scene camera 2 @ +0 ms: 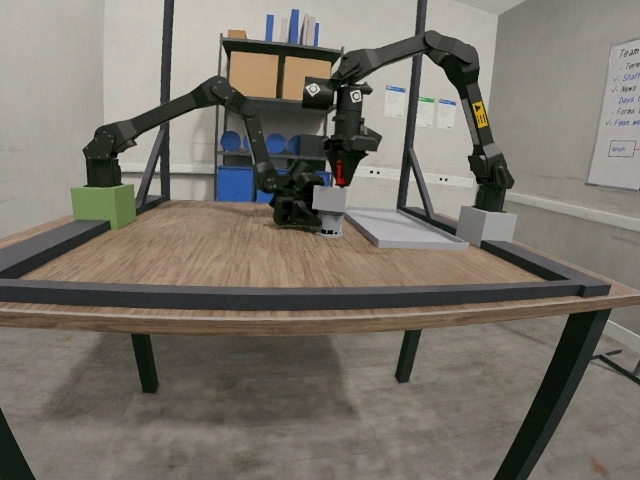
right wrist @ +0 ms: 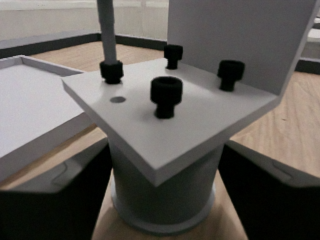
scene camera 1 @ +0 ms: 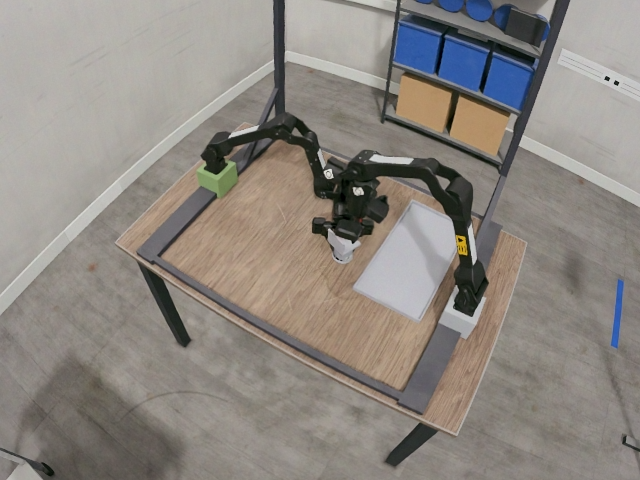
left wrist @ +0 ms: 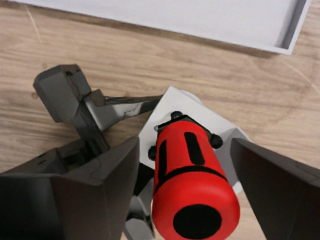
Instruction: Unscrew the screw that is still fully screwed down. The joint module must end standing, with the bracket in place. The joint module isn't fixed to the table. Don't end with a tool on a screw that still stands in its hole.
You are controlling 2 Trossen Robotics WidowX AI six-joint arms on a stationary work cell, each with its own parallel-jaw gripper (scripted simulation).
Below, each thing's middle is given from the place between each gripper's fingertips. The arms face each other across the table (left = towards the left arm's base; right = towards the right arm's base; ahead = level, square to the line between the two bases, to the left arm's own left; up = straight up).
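Labels:
Grey bracket [scene camera 2: 324, 198]: 8 cm below my left hand, 2 cm to the right of it, 1 cm ahead of it. Grey joint module [right wrist: 186, 198]: 12 cm below my left hand, 1 cm ahead of it, 2 cm to the right of it. Shallow grey tray [scene camera 1: 405, 272]: 17 cm to the left of my left hand, 12 cm behind it and 14 cm below it. Going by their middles, the grey bracket is the nearest to my left hand of the things named here.
The grey bracket is 2 cm ahead of my right hand, 2 cm to the left of it and 4 cm above it. My right hand is 2 cm short of the grey joint module and 2 cm to the right of it. The shallow grey tray is 21 cm to the left of my right hand, 10 cm behind it and 3 cm below it; going by their middles, the tray is the farthest from my right hand of the things named here.

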